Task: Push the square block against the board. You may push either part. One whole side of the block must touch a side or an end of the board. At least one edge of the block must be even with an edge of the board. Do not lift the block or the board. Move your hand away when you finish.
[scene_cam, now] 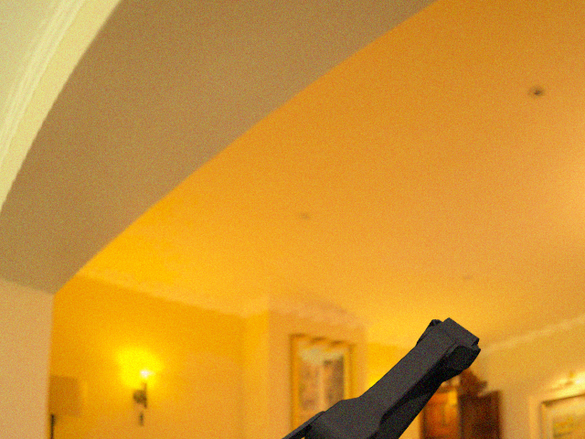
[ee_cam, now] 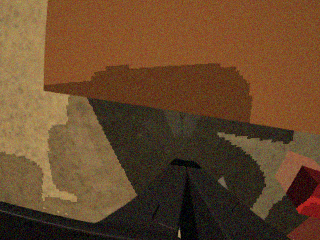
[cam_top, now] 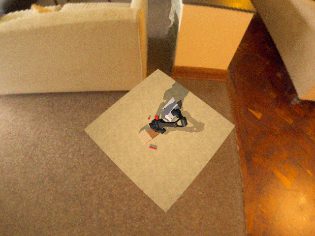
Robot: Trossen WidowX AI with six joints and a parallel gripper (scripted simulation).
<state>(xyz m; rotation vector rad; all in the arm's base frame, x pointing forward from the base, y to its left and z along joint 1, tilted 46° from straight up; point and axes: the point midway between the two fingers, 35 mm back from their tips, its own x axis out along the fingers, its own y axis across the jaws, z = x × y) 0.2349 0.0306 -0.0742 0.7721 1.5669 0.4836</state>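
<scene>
The brown square block is 8 cm ahead of my gripper tip and 2 cm to the right of it. The rest, counted from my gripper tip: pale tan board: 17 cm ahead, 6 cm to the right.
</scene>
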